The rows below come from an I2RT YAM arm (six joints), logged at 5 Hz.
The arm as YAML. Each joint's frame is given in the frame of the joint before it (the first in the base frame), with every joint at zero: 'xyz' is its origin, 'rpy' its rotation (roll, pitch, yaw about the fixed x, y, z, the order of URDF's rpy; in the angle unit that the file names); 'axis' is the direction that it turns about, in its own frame. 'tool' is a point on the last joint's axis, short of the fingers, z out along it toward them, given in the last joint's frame.
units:
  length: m
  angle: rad
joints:
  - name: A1
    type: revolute
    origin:
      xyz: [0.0, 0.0, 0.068]
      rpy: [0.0, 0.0, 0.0]
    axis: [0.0, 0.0, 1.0]
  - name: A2
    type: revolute
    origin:
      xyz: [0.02, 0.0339, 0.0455]
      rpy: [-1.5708, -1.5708, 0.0]
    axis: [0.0, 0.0, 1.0]
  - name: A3
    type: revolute
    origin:
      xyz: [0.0, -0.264, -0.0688]
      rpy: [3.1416, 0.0, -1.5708]
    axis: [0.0, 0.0, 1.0]
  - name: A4
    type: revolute
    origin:
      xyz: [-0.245, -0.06, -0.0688]
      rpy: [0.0, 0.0, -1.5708]
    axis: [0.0, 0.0, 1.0]
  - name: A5
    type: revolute
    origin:
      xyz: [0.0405, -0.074, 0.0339]
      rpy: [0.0, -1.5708, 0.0]
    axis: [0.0, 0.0, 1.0]
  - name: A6
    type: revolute
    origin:
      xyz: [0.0, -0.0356, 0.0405]
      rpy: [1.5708, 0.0, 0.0]
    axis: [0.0, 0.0, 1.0]
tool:
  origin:
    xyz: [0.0, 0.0, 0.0]
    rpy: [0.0, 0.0, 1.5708]
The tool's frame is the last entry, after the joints.
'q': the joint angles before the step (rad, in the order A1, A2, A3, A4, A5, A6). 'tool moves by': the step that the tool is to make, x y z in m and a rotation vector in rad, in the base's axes. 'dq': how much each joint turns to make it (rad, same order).
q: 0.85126 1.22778 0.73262 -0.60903 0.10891 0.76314
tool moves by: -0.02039 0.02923 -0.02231 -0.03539 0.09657 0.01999
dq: 0.14762 0.11519 0.00536 0.00799 0.00038 0.13999
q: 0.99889 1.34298 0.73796 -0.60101 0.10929 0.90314
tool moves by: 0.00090 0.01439 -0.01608 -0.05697 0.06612 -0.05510
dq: 0.02861 0.11520 0.03736 -0.01524 0.00153 0.08812
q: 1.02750 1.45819 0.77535 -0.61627 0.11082 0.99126
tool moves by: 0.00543 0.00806 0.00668 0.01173 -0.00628 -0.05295
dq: 0.00002 0.02403 0.04921 -0.01794 0.01374 0.05151
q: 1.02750 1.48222 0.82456 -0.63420 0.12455 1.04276
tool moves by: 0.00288 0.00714 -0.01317 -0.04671 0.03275 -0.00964
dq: 0.00458 0.07517 0.01984 -0.00343 -0.00038 0.01488
